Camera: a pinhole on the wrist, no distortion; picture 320 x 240 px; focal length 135.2 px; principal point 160.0 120.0 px. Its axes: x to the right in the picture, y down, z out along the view. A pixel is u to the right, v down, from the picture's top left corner.
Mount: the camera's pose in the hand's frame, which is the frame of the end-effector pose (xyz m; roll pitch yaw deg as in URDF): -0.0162 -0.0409 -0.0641 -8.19 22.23 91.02
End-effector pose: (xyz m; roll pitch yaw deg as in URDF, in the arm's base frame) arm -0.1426 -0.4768 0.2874 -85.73 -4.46 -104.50
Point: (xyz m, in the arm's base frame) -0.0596 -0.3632 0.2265
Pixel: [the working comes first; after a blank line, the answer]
In the camera's frame: 0.0476 0.0960 0.1558

201.3 203.3
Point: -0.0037 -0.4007 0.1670
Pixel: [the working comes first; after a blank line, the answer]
In the camera's frame: 0.0858 0.0661 0.2315

210.1 158.6
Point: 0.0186 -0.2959 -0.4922
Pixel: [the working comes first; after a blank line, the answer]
In the camera's frame: 0.7070 0.1830 0.4470

outside the picture
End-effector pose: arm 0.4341 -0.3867 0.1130 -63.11 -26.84 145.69
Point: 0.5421 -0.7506 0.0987
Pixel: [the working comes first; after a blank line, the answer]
In the camera's frame: -0.0825 0.2032 0.3578

128.8 196.8
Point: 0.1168 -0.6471 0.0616
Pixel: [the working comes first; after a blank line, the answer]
In the camera's frame: 0.1416 -0.1656 0.4397

203.5 69.1
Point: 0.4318 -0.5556 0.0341
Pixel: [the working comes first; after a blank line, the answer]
In the camera's frame: 0.0549 0.0689 0.2257

192.9 161.3
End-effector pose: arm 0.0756 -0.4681 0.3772 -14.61 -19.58 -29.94
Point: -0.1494 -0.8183 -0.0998
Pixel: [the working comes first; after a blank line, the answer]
In the camera's frame: -0.0510 0.2406 -0.4984

behind the camera
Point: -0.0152 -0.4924 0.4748
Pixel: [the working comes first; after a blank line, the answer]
In the camera's frame: -0.1078 -0.0035 0.1274

45.6 116.3
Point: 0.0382 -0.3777 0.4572
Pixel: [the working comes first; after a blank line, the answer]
In the camera's frame: 0.0011 0.0011 0.1940

160.8 120.8
